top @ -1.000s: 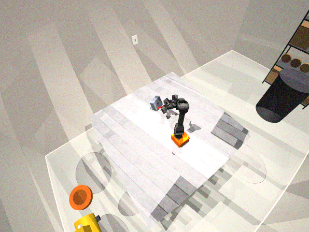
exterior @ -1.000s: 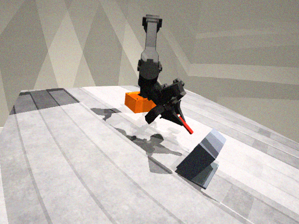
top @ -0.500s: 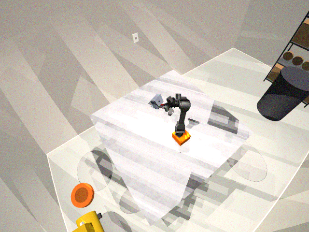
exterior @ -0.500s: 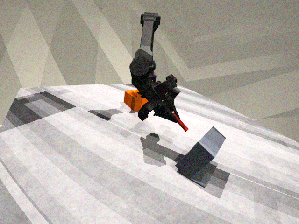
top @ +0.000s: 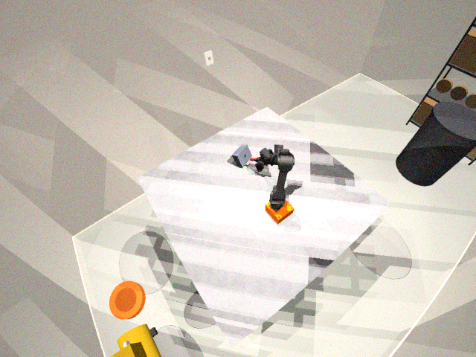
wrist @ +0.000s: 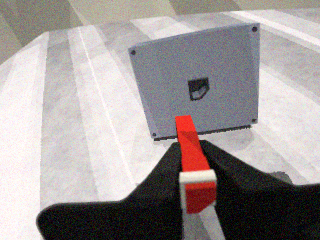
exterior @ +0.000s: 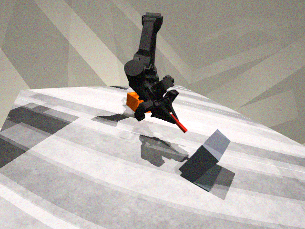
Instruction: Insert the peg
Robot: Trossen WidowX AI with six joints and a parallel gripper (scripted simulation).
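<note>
Now: the sloped panel 12 cm ahead of my gripper tip and 5 cm below it. Round my gripper tip: red peg 1 cm behind, 1 cm above.
</note>
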